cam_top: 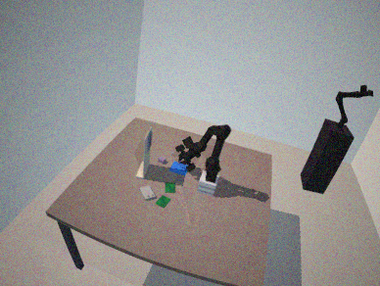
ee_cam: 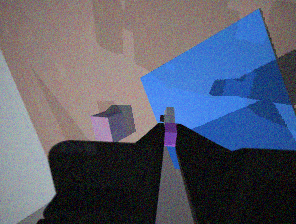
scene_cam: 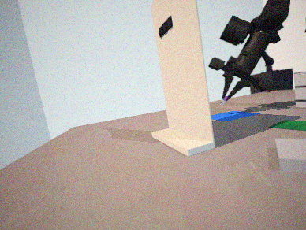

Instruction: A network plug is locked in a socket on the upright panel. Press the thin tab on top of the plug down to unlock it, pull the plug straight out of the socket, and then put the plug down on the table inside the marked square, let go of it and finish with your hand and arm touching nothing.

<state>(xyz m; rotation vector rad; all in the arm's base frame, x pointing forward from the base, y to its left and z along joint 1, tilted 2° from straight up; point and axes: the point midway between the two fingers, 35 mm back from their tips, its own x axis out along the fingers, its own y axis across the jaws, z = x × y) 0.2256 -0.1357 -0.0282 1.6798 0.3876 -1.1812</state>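
The blue marked square is 5 cm below my gripper tip and 1 cm behind it. Also, from my gripper tip: network plug: right at my gripper tip; then cream panel: 21 cm ahead, 12 cm to the left, 9 cm above; then grey cube: 13 cm ahead, 4 cm below, 2 cm to the right.
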